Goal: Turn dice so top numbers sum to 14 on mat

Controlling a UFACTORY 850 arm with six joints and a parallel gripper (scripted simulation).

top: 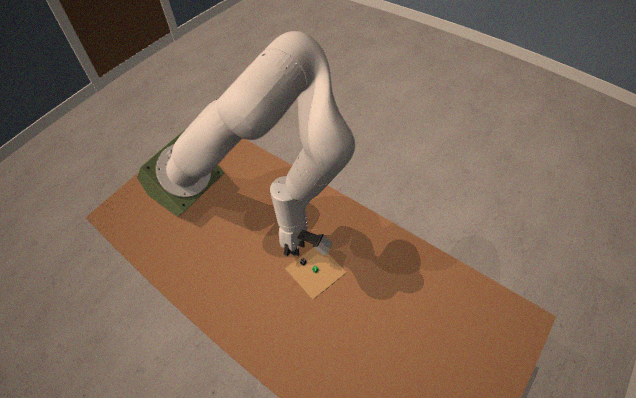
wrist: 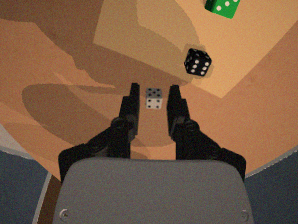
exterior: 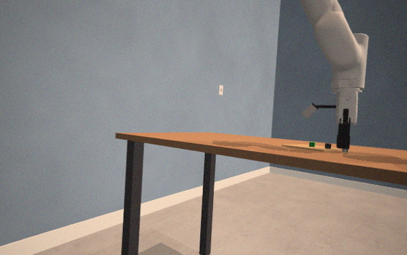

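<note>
Right now my hand is 1 cm past the white die and 2 cm above it. From my hand the other things lie so: black die (4 cm ahead, 3 cm to the right, 2 cm below); green die (9 cm ahead, 3 cm to the right, 2 cm below); mat (9 cm ahead, 3 cm to the right, 3 cm below).
</note>
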